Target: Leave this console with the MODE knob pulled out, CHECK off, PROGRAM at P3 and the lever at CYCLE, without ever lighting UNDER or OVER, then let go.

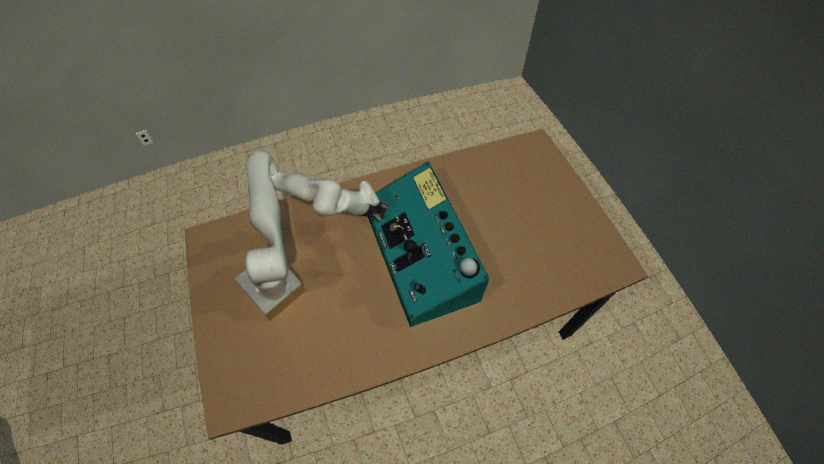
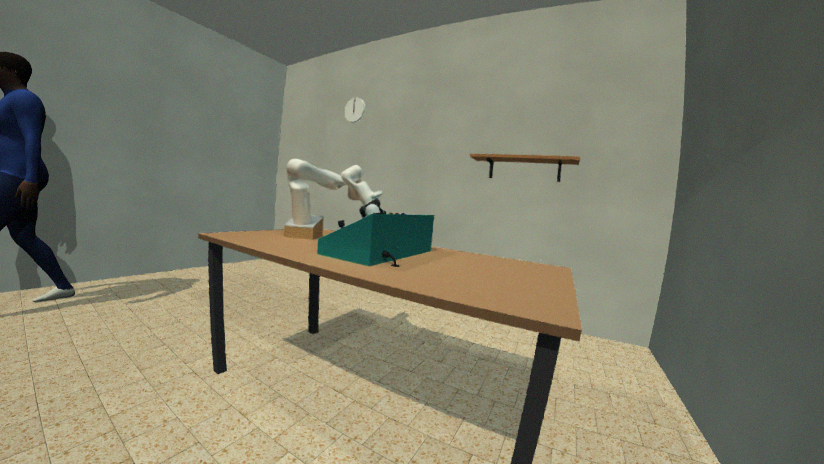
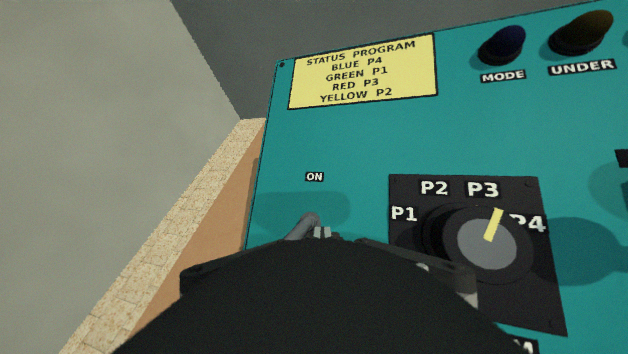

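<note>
The teal console (image 1: 441, 270) (image 2: 345, 240) (image 3: 350, 135) stands on the table. My gripper (image 1: 379, 213) (image 3: 322, 237) is shut and empty, low over the CHECK corner. The grey CHECK toggle (image 3: 303, 225) shows just left of the fingertips; its base and OFF label are hidden, so its position is unclear. The PROGRAM knob (image 1: 396, 227) (image 3: 480, 245) has its yellow pointer between P3 and P4 as seen here. The black-balled lever (image 1: 409, 246) stands between CYCLE and HOLD. The MODE knob (image 1: 419, 288) is small; its pull is unclear. The UNDER lamp (image 1: 449, 226) (image 3: 582, 32) and OVER lamp (image 1: 454, 238) look dark.
The blue MODE lamp (image 1: 442, 214) (image 3: 502, 45), the PASS lamp (image 1: 460, 250) and the white STATUS dome (image 1: 468, 266) look unlit. A yellow card (image 1: 430, 189) (image 3: 362, 71) lists RED as P3. The brown table (image 1: 322, 357) (image 2: 490, 282) carries the arm's base. A person (image 2: 20, 132) stands at the far left.
</note>
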